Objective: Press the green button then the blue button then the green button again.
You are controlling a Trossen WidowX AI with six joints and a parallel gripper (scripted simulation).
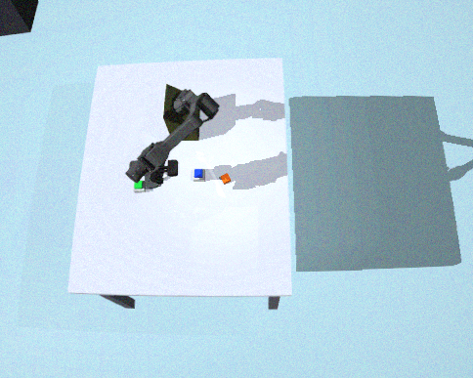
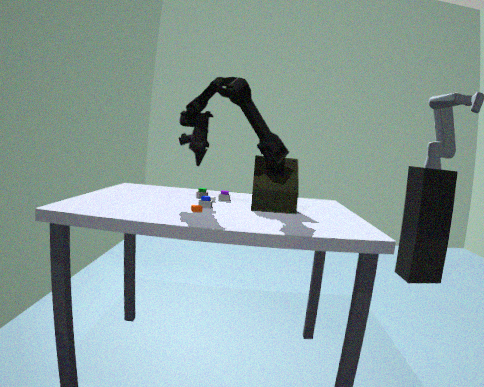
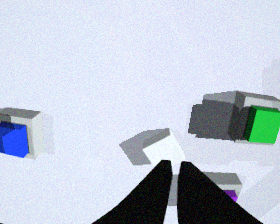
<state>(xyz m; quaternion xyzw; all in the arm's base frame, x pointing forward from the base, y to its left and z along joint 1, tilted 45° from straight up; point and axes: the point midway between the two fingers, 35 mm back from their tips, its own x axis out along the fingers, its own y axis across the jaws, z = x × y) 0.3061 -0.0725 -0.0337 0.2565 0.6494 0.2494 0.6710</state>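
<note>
The blue button lies 15 cm to the left of my gripper tip, 11 cm below it and 6 cm behind it. The rest, counted from my gripper tip: purple button (11 cm below, 11 cm behind, 8 cm to the right); then white block (13 cm below, 6 cm behind, 1 cm to the right); then green button (11 cm below, 10 cm to the right, 2 cm behind).
</note>
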